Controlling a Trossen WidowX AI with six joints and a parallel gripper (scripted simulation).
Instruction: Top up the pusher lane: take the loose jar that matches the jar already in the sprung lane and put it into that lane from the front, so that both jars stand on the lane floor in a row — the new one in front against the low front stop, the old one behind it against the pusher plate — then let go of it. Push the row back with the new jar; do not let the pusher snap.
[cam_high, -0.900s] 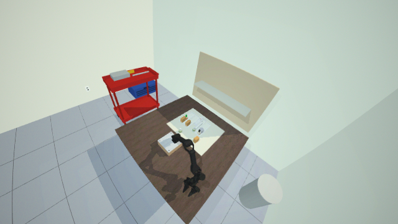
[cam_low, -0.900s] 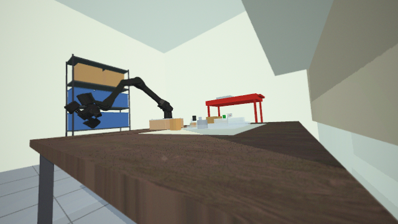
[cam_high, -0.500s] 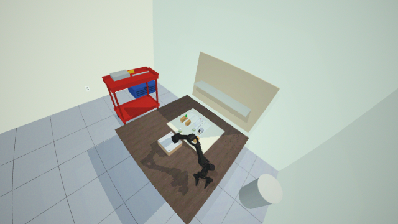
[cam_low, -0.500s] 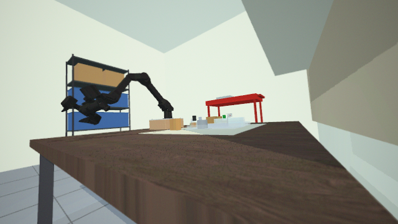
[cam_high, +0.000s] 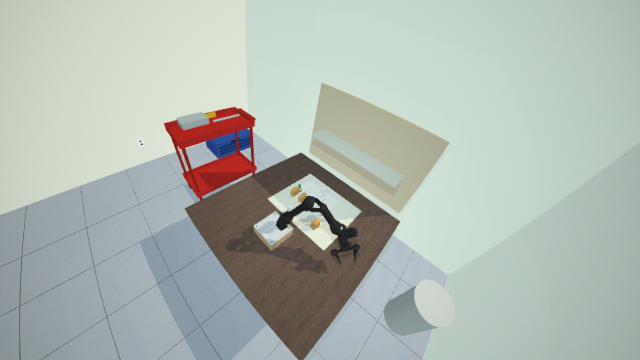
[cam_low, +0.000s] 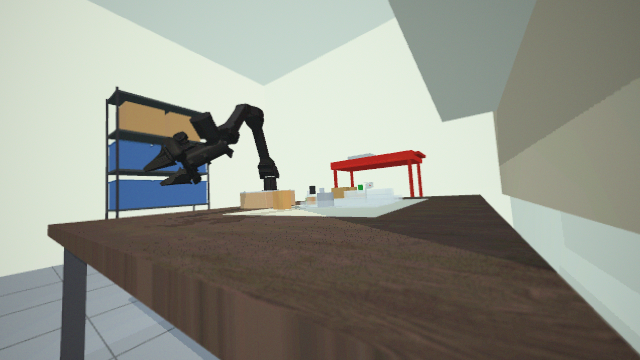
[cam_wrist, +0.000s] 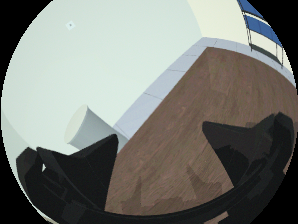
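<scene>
Right now my gripper tip is 250 mm short of the grey cylinder, 440 mm to the right of it and 90 mm above it. From my gripper tip the other things lie so: clear sprung lane (320 mm ahead, 560 mm to the left, 100 mm below).
</scene>
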